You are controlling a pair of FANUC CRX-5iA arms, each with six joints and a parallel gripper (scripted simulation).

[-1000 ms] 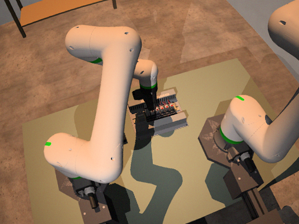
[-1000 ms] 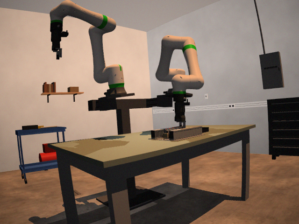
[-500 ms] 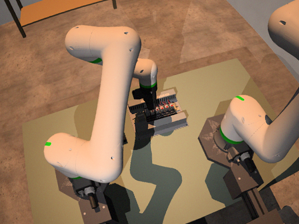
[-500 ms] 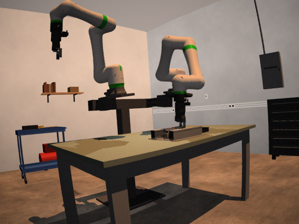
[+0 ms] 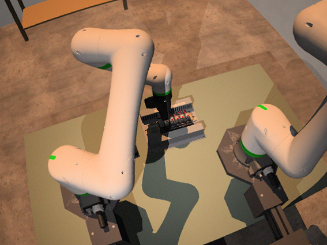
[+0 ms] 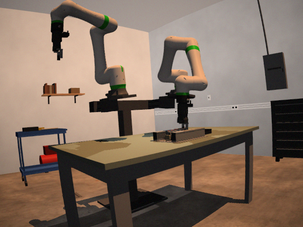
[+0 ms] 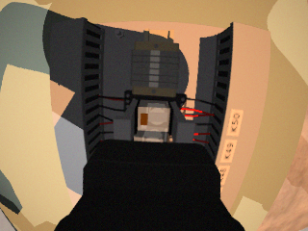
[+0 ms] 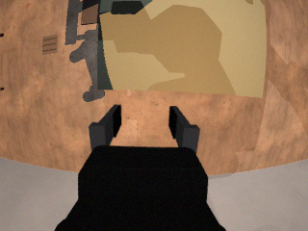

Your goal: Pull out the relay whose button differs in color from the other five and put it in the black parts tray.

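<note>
My left gripper is now 6 cm to the left of the relay panel and 3 cm above it. Round my left hand: black parts tray 22 cm to the left, 6 cm behind, 5 cm below.
</note>
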